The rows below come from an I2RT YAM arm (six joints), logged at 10 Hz.
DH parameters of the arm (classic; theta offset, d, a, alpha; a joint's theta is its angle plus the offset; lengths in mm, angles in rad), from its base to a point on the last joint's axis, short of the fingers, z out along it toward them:
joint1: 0 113.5 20 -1.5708
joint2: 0 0 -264 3.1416
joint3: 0.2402 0 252.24 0
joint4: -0.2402 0 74 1.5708
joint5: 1.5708 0 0 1.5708
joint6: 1.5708 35.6 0 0
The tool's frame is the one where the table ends.
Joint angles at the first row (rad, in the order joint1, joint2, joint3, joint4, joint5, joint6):
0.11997, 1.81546, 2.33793, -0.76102, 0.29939, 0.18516
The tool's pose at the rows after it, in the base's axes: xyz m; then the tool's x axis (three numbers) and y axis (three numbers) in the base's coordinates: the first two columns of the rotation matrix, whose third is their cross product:
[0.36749 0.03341 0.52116 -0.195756 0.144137 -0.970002 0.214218 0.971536 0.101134]
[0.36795 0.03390 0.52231 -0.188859 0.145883 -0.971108 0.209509 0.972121 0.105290]
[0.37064 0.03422 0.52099 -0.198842 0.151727 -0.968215 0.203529 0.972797 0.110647]
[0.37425 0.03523 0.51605 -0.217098 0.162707 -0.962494 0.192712 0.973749 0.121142]
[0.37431 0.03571 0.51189 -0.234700 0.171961 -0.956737 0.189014 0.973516 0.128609]
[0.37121 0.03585 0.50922 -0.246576 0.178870 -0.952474 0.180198 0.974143 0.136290]
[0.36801 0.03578 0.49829 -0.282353 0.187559 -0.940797 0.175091 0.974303 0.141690]
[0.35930 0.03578 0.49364 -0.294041 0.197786 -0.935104 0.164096 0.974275 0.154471]
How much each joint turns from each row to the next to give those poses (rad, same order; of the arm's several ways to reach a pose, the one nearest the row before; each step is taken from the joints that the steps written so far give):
-0.00027, -0.00137, 0.01075, -0.00751, 0.00626, -0.00969
0.00085, 0.00324, 0.00634, 0.00459, -0.00347, 0.00093
-0.00091, 0.01394, 0.01784, -0.01411, -0.00982, 0.00672
0.00001, 0.00611, -0.00792, -0.00455, -0.01662, 0.01295
0.00044, -0.00782, -0.02256, -0.00421, -0.00879, 0.01156
0.00018, -0.02133, -0.03665, 0.00399, -0.01296, 0.00806
-0.00058, -0.03932, -0.08800, 0.01151, -0.01529, 0.01263
0.00135, -0.05014, -0.07953, 0.01874, -0.01594, 0.01169

